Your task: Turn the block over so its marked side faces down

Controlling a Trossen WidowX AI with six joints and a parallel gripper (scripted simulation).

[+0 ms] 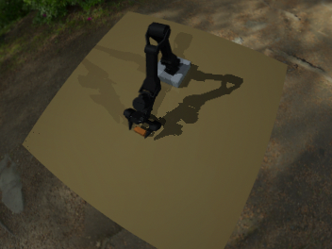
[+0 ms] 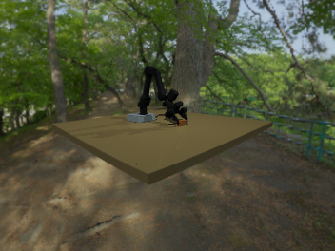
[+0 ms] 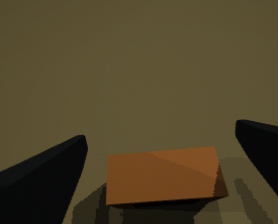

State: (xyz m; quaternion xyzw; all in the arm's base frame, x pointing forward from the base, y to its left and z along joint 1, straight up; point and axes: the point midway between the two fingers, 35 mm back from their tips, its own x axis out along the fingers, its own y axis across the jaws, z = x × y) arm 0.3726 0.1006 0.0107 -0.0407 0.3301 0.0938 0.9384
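The orange block is 30 mm behind my gripper tip, 10 mm to the right of it and 20 mm below it.
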